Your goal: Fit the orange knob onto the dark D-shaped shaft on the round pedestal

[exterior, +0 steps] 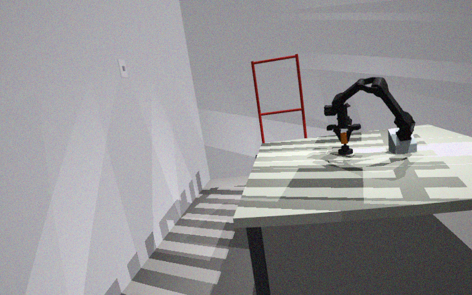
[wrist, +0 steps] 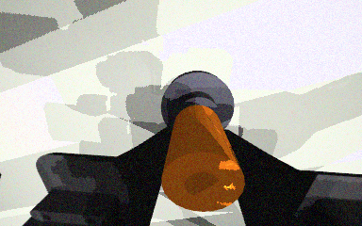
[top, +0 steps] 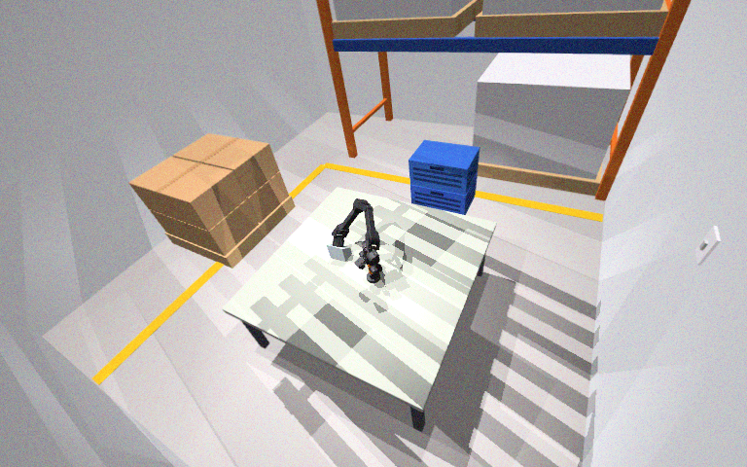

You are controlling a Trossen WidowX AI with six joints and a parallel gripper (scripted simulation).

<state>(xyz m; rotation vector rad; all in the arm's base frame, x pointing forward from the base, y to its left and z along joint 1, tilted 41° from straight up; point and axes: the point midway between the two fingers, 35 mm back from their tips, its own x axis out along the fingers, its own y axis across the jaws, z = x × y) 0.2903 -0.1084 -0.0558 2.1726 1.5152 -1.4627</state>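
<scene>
Now: the orange knob 20 mm above my gripper tip. Also, from my gripper tip: round pedestal: 40 mm below.
</scene>
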